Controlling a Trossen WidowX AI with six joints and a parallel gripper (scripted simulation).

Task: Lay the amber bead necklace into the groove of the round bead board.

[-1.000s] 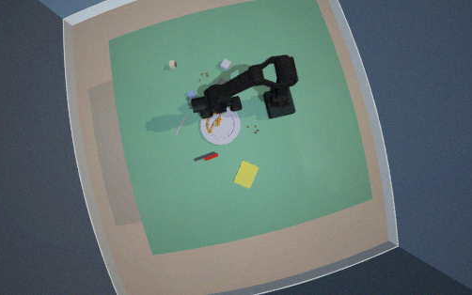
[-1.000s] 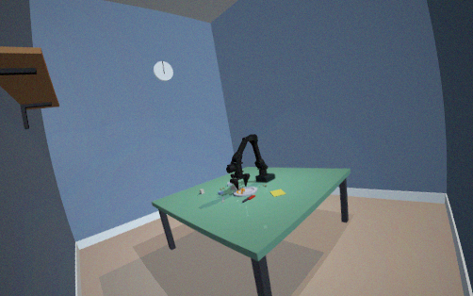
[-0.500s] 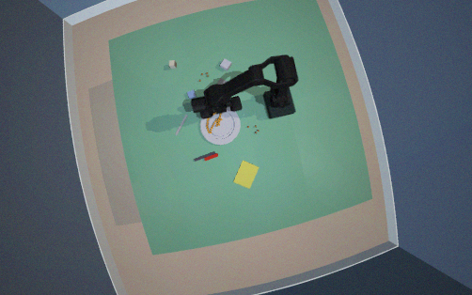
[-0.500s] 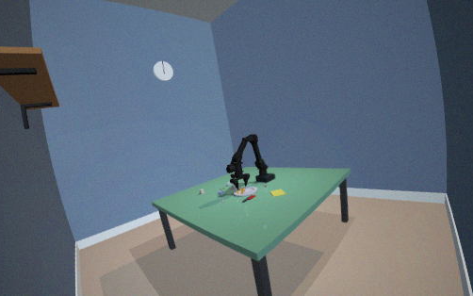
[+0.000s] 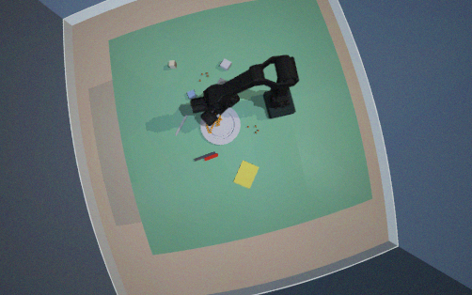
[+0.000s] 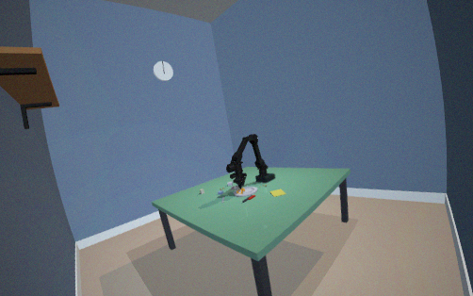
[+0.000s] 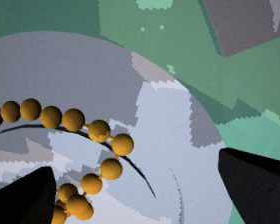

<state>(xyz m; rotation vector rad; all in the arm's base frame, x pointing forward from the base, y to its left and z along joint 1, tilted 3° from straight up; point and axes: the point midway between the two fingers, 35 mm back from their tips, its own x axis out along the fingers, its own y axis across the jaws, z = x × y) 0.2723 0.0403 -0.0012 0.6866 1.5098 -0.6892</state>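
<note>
Right now the round grey bead board is 1 cm ahead of my gripper tip, 6 cm to the left of it and 2 cm below it. The rest, counted from my gripper tip: grey rod 21 cm ahead, 5 cm to the left, 2 cm below; then blue block 15 cm ahead, 10 cm to the right, 2 cm below; then grey plate 12 cm to the right, 2 cm below.
</note>
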